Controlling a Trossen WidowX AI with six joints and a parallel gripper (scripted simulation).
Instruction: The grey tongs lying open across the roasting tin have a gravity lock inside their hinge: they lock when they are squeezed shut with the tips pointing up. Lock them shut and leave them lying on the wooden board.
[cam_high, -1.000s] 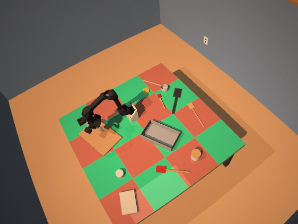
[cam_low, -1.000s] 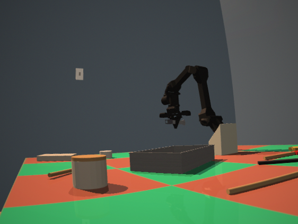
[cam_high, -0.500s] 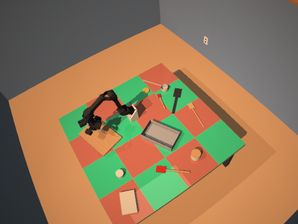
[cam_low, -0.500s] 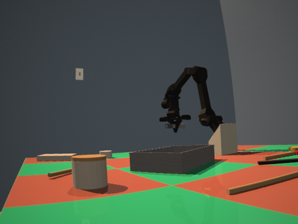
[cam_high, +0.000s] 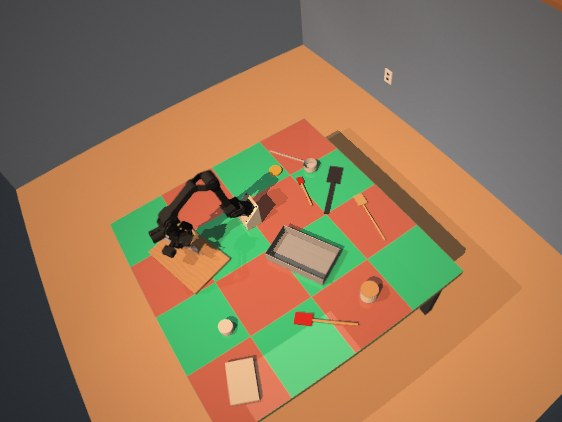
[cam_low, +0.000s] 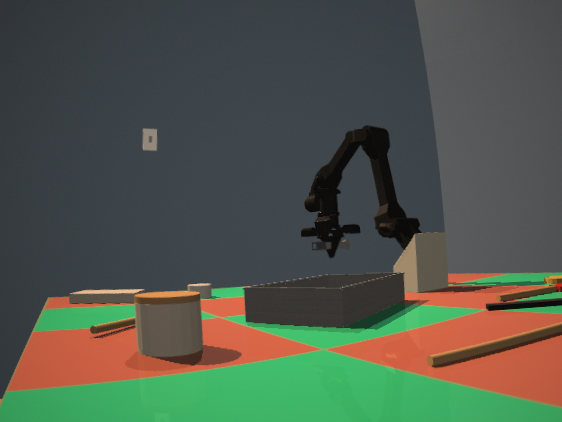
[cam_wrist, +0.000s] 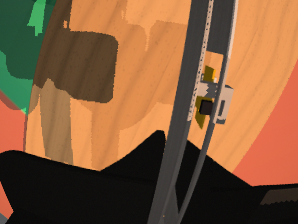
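My gripper tip is now 40 mm below the yellow mark, 30 mm short of it and 20 mm to the right of it. Round my gripper tip: roasting tin: 470 mm to the left, 330 mm ahead, 60 mm below; cream cylinder: 440 mm ahead, 70 mm below, 10 mm to the right; wooden board: 80 mm below, 10 mm to the left.
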